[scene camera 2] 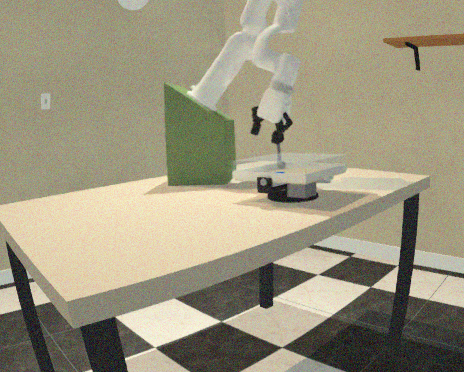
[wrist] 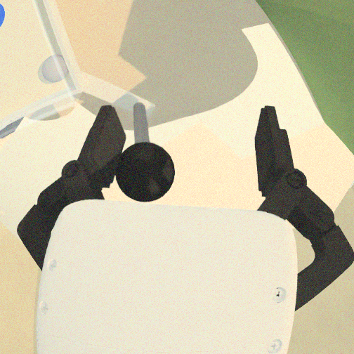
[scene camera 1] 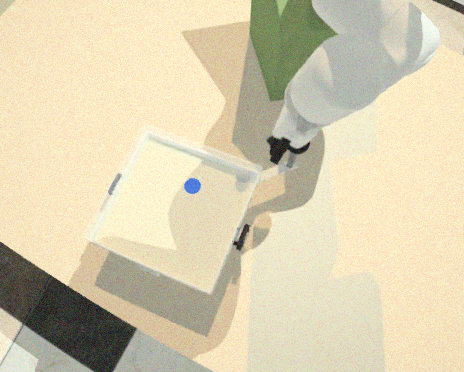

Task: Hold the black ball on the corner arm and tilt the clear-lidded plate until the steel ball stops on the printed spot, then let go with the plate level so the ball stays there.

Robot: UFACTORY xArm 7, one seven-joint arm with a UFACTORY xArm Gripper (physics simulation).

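The clear-lidded plate [scene camera 1: 135, 215] [scene camera 2: 312, 174] has a blue printed spot [scene camera 1: 192, 186] [scene camera 2: 280, 172] [wrist: 1, 15]. The steel ball [scene camera 1: 243, 181] [wrist: 54, 68] is inside, away from the spot, near the corner with the clear arm [scene camera 1: 271, 173] [wrist: 117, 95]. A grey post [scene camera 2: 279, 153] [wrist: 141, 122] on that arm carries the black ball [scene camera 2: 277, 136] [wrist: 145, 172]. My gripper [scene camera 2: 267, 133] [wrist: 186, 119] is open around the black ball, which is off-centre, close by the left finger in the wrist view. The right finger stands well apart from it. I cannot tell whether the left finger touches it.
A green slanted pedestal [scene camera 1: 285, 65] [scene camera 2: 200, 142] [wrist: 325, 70] carries the robot arm behind the plate. Beneath the plate is a round black base [scene camera 2: 292, 199]. A black part [scene camera 1: 242, 237] [scene camera 2: 264, 184] sits by one side. The table edge [scene camera 2: 210, 265] runs along the front.
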